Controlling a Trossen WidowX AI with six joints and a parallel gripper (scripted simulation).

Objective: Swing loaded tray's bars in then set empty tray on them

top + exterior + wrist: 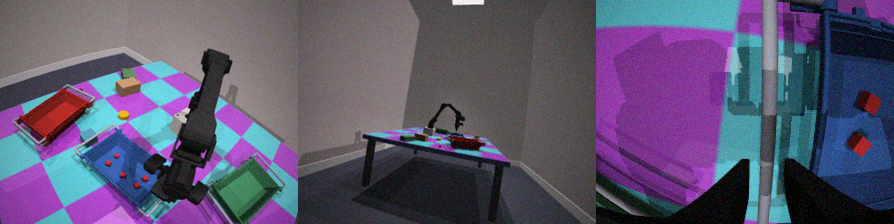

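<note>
My gripper tip is 12 cm short of the dark teal block, 37 cm to the left of it and 7 cm above it. Also, from my gripper tip: green tray 30 cm behind, 17 cm to the left, 5 cm below; then tan box 21 cm behind, 64 cm to the right, 6 cm below; then yellow disc 9 cm behind, 45 cm to the right, 8 cm below.
</note>
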